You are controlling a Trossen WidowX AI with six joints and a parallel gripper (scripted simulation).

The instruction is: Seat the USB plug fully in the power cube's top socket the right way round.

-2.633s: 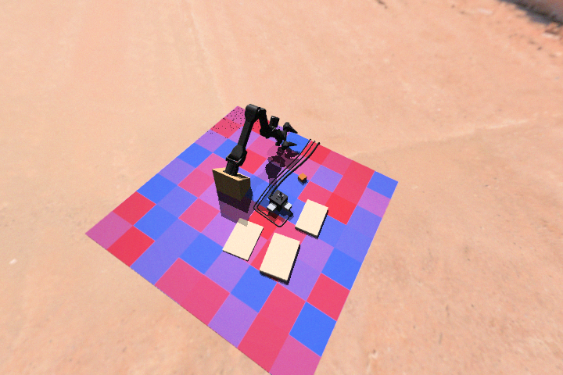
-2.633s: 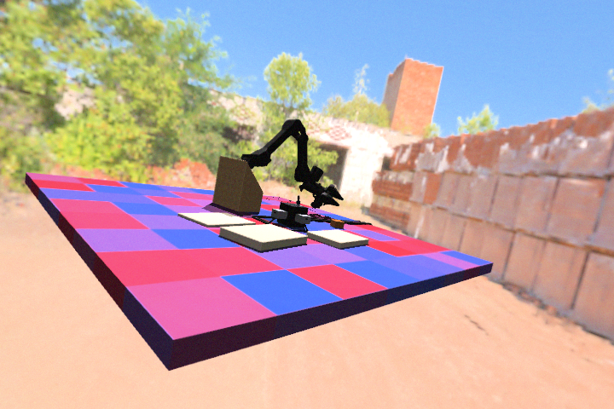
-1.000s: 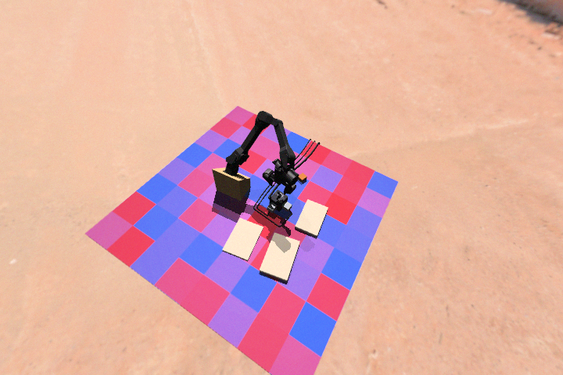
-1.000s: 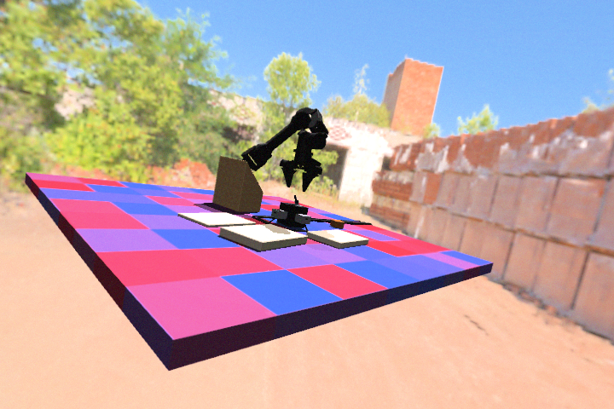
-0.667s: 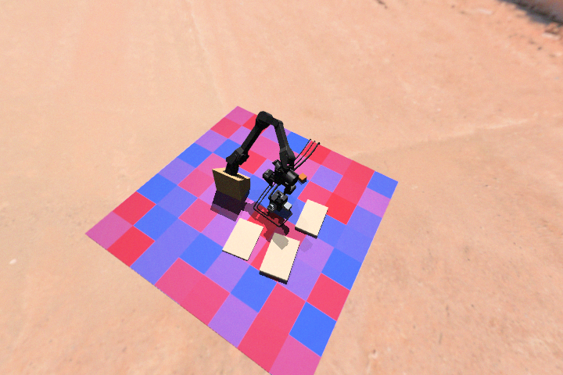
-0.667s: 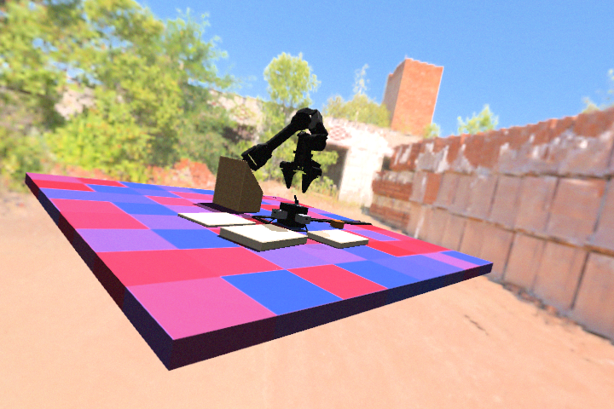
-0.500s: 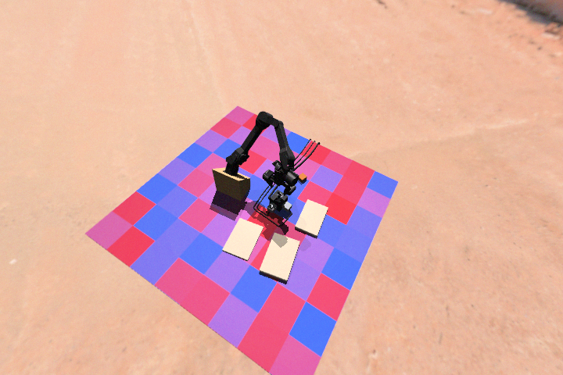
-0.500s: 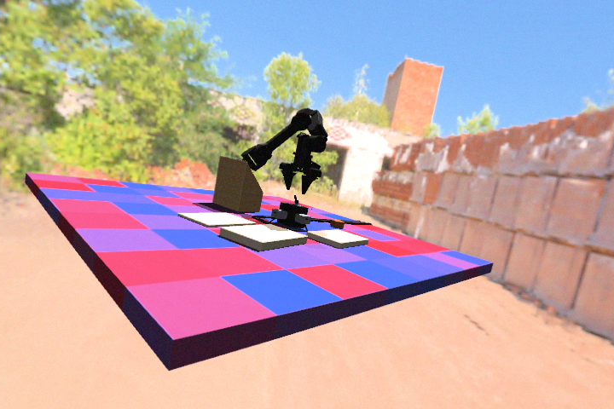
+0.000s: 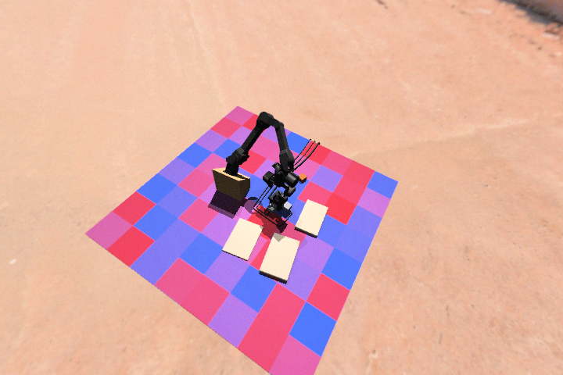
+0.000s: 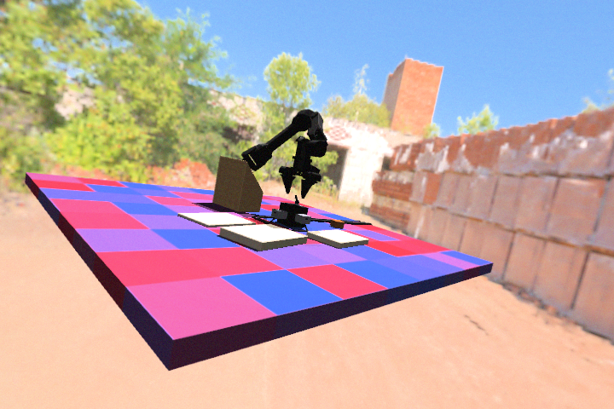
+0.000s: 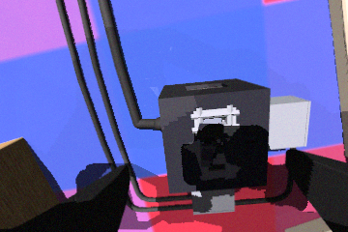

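The dark USB plug lies 20 mm below my gripper tip, 10 mm to the left of it and 10 mm ahead of it. From my gripper tip the other things lie so: silver USB socket: 40 mm below, 10 mm to the left, 10 mm ahead; then small orange block: 240 mm to the left, 90 mm below, 20 mm ahead.
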